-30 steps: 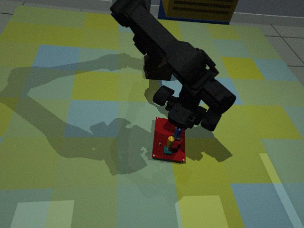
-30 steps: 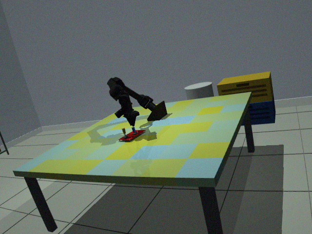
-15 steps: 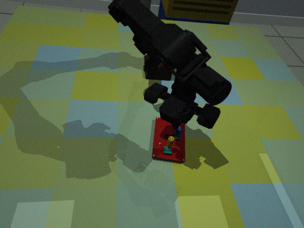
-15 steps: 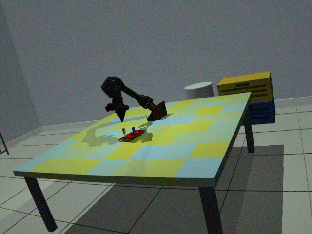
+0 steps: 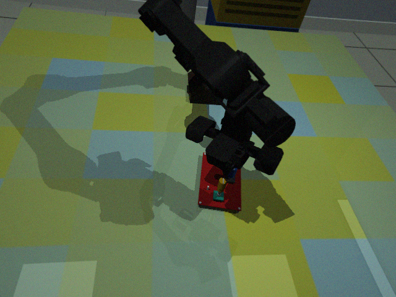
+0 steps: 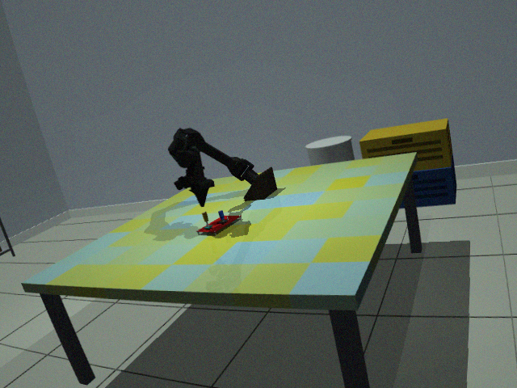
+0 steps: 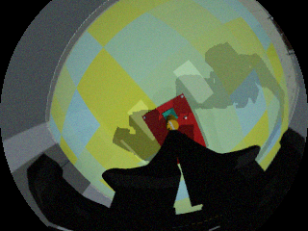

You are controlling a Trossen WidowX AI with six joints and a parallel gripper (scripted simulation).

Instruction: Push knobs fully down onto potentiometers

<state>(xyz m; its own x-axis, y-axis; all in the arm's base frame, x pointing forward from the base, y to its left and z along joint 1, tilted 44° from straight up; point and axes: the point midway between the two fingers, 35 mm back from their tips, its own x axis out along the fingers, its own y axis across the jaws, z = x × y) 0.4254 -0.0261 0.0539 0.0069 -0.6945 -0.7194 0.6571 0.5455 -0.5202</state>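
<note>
Now: the yellow knob 40 mm below my gripper tip. The rest, counted from my gripper tip: blue knob: 50 mm below, 50 mm behind, 40 mm to the left.
</note>
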